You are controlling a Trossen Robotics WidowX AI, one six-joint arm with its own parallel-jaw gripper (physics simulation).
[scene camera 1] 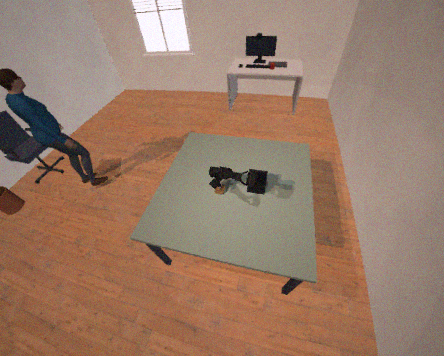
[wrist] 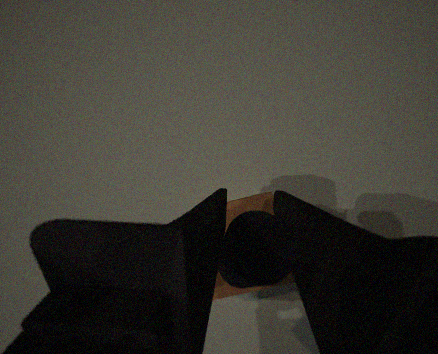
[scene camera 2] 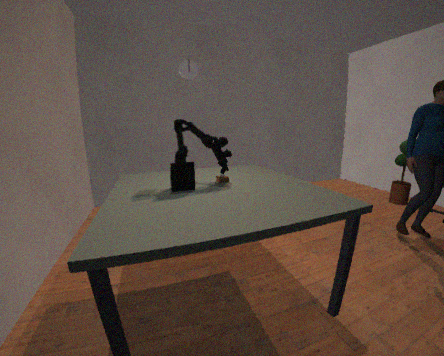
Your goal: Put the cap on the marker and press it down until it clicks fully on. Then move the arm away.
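A small orange-brown block sits on the table. A round black cap is seen end-on above the block in the wrist view. My gripper points down over the block, its fingers on the two sides of the cap, shut on it. The marker's body does not show; the cap and the fingers hide it. Whether the cap is fully down on the marker cannot be told. In the scene views the cap is too small and dark to tell from the fingers.
The green-grey table bears the arm's black base. A person in blue is away from the table, by an office chair. A white desk with a monitor stands at the back.
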